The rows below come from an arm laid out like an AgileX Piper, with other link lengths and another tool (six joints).
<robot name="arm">
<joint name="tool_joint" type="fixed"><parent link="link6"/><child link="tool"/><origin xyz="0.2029 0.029 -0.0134" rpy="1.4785 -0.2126 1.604"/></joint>
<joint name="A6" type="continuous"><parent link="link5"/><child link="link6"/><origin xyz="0.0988 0 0.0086" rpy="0 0 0"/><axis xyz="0.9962 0 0.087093"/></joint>
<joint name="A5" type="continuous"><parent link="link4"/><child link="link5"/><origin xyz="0 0 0" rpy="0 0 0"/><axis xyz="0 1 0"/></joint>
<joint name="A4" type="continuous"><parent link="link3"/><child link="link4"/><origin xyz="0.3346 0 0.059" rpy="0 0 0"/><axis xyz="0.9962 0 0.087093"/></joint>
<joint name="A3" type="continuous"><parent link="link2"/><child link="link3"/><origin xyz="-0.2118 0 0.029" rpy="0 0 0"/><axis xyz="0 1 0"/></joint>
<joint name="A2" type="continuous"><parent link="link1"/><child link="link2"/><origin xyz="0 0 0" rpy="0 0 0"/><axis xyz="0 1 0"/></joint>
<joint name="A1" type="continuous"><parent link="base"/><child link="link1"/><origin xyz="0 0 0.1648" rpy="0 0 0"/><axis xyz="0 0 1"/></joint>
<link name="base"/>
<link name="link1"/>
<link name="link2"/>
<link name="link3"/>
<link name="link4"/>
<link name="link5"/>
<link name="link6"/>
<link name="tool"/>
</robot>
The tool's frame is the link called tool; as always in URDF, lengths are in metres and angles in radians. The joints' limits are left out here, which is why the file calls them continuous.
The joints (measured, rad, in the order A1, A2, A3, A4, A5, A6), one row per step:
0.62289 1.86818 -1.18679 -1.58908 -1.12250 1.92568
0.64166 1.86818 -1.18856 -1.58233 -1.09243 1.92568
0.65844 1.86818 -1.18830 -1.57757 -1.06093 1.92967
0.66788 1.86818 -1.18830 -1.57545 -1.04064 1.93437
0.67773 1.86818 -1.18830 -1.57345 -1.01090 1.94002
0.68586 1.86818 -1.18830 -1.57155 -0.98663 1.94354
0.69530 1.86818 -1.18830 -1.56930 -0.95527 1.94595
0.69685 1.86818 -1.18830 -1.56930 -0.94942 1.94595
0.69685 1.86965 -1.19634 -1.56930 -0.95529 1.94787
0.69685 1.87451 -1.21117 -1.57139 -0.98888 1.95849
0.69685 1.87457 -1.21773 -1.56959 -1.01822 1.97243
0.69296 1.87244 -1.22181 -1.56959 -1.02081 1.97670
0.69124 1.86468 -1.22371 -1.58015 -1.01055 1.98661
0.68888 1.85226 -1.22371 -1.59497 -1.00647 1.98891
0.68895 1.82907 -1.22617 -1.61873 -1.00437 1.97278
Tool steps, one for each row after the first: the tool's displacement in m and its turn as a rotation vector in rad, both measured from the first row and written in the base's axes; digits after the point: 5 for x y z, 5 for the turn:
-0.00073 0.00656 -0.00252 -0.00774 -0.00842 -0.00993
-0.00078 0.01220 -0.00628 -0.01950 -0.01297 -0.02299
-0.00020 0.01543 -0.00875 -0.02802 -0.01456 -0.03285
0.00257 0.01910 -0.01264 -0.04082 -0.01864 -0.05040
0.00483 0.02203 -0.01577 -0.05076 -0.02289 -0.06452
0.00831 0.02540 -0.01989 -0.06320 -0.03053 -0.08317
0.00903 0.02591 -0.02076 -0.06567 -0.03261 -0.08650
0.00901 0.02701 -0.01727 -0.05913 -0.03363 -0.08237
0.00268 0.02782 -0.00875 -0.04181 -0.02068 -0.05634
-0.00351 0.02778 -0.00083 -0.02733 -0.00144 -0.03647
-0.00132 0.02760 0.00239 -0.02316 -0.00120 -0.03937
0.00178 0.02728 0.00339 -0.02989 -0.00860 -0.04707
0.00304 0.02577 0.00551 -0.03338 -0.02559 -0.04610
0.00255 0.02402 0.01129 -0.02928 -0.07443 -0.03192

